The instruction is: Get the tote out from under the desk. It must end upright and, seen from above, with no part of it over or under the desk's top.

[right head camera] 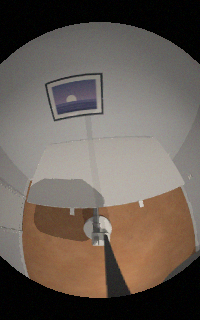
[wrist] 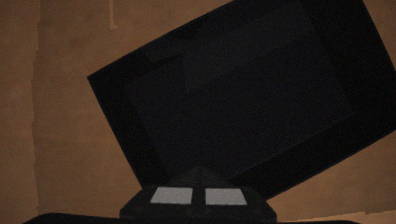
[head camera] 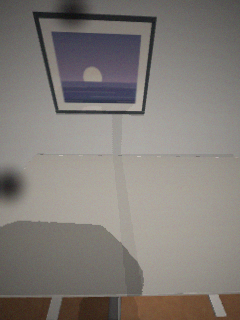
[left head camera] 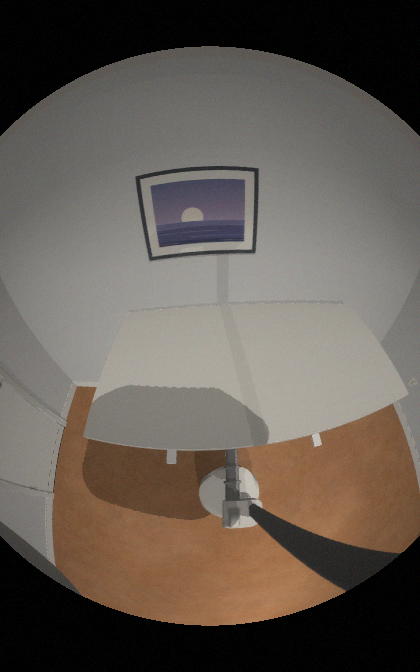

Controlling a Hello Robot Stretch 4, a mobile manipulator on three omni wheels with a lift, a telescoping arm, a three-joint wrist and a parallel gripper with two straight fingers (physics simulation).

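Places are measured from the robot's base along level axes (x ahead, y left, z up), in centimetres.
Where they show: gripper, between the fingertips: [wrist: 200, 180].
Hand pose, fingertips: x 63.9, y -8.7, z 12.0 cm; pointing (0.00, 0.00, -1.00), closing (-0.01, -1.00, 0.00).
After its pixels a point has its place.
The tote [wrist: 235, 105] @(x 69.9, y -13.5, z -2.5 cm) is black and open-topped. In the wrist view it stands upright on the brown floor, turned at an angle, its right part cut off by the frame edge. My gripper [wrist: 200, 180] @(x 63.9, y -8.7, z 12.0 cm) is shut with nothing between its fingers. Its tips overlap the tote's near side, close to the near left corner; whether they touch it or hang above it I cannot tell. The desk's pale top [head camera: 175, 210] @(x 52.0, y -27.5, z 92.2 cm) [left head camera: 300, 350] @(x 59.7, y -31.3, z 92.2 cm) [right head camera: 135, 162] @(x 56.9, y -41.2, z 92.2 cm) hides the tote and the gripper in the head views.
My grey arm [head camera: 115, 307] @(x 23.5, y -0.4, z 45.7 cm) [left head camera: 231, 462] @(x 19.2, y 0.1, z 45.8 cm) reaches under the desk's front edge from my round white base [left head camera: 209, 492] @(x -0.3, y 12.9, z 18.7 cm) [right head camera: 90, 227] @(x 0.9, y 9.3, z 18.7 cm). Desk feet [left head camera: 171, 456] [left head camera: 316, 440] show on either side of it. Walls stand behind and to both sides, and a framed picture [head camera: 95, 65] @(x 98.1, y 15.4, z 147.6 cm) hangs behind the desk.
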